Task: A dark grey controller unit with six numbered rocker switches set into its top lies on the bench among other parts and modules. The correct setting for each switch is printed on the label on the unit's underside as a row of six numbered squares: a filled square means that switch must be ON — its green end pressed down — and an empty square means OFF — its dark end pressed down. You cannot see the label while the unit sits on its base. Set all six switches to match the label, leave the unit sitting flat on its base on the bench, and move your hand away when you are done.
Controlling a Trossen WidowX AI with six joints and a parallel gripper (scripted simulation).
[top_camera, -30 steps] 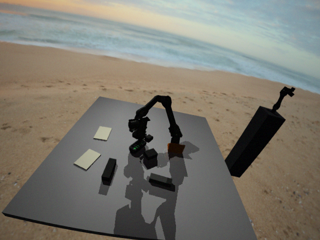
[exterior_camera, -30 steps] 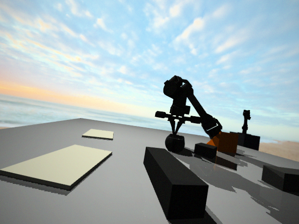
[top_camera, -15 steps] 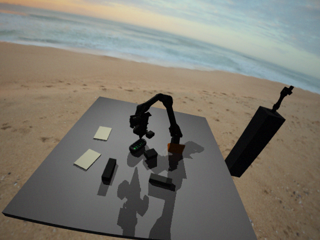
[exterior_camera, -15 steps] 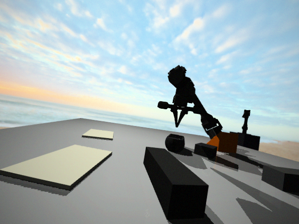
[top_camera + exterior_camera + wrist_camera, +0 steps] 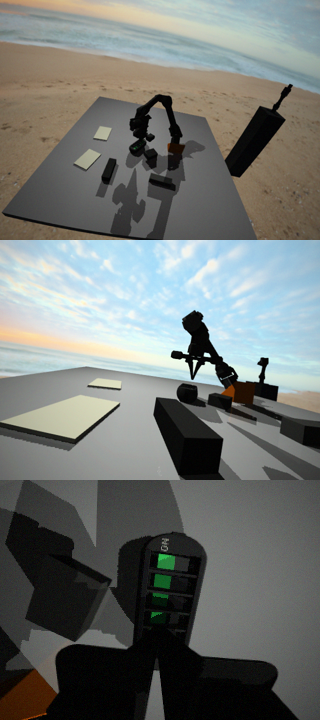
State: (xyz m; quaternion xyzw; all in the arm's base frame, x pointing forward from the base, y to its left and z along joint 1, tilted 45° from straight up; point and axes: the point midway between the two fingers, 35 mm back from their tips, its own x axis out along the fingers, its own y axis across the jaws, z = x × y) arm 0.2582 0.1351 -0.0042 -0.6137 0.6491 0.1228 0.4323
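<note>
My gripper tip is now 10 cm past the small dark block, 5 cm to the right of it and 5 cm above it. Also, from my gripper tip: long black block: 13 cm ahead, 26 cm to the left, 5 cm below; then grey block: 20 cm behind, 24 cm to the left, 5 cm below.
</note>
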